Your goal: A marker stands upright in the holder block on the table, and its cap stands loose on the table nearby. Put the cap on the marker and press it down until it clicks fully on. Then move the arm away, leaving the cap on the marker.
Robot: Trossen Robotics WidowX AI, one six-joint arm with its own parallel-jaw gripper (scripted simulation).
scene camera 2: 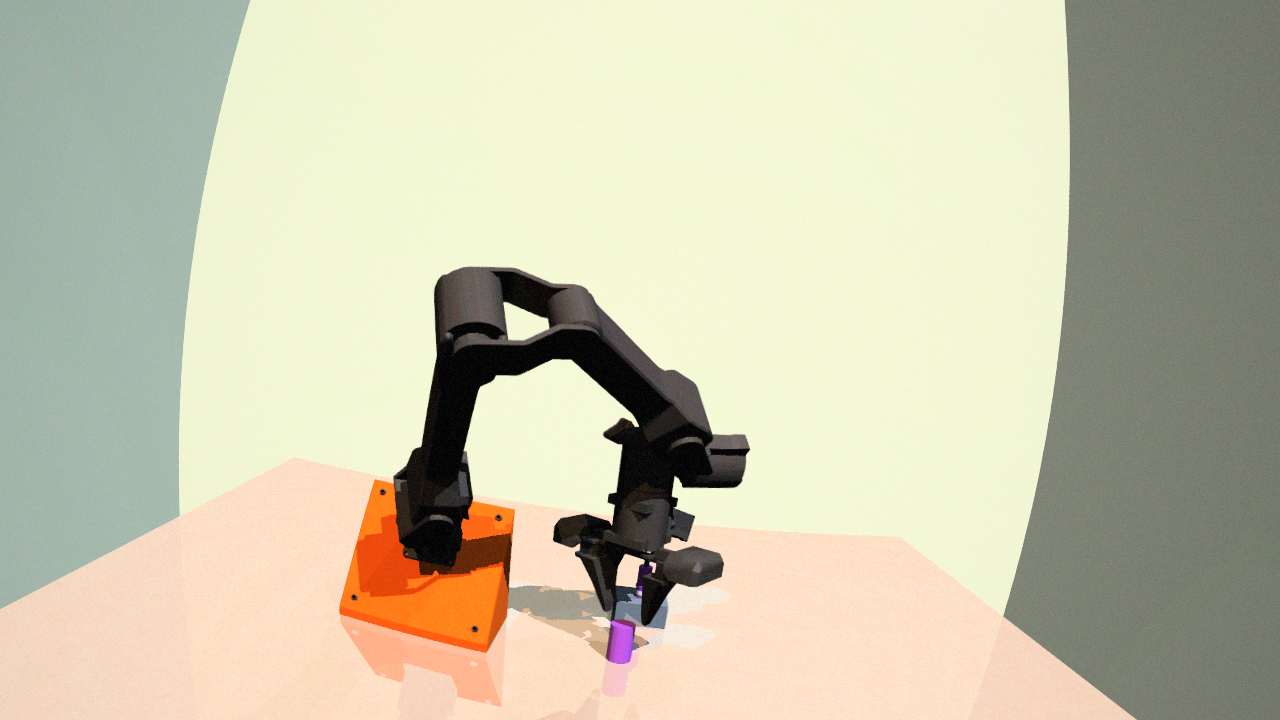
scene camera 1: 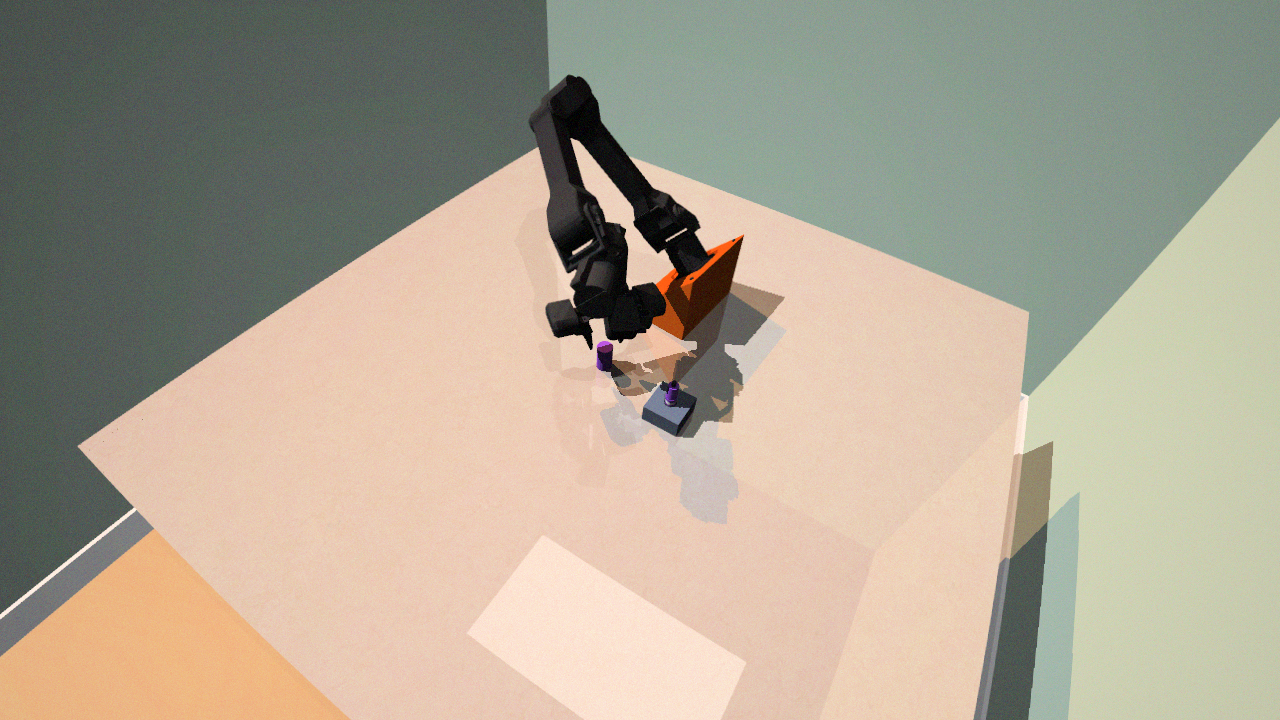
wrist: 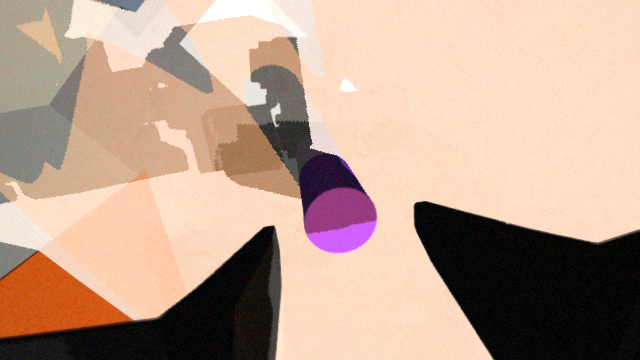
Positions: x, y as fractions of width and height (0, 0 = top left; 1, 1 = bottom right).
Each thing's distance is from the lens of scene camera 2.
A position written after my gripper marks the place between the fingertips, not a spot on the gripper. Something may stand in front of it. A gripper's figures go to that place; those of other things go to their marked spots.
my gripper (scene camera 2: 0.49, 0.86): 0.89 m
purple cap (scene camera 2: 0.49, 0.88): 0.89 m
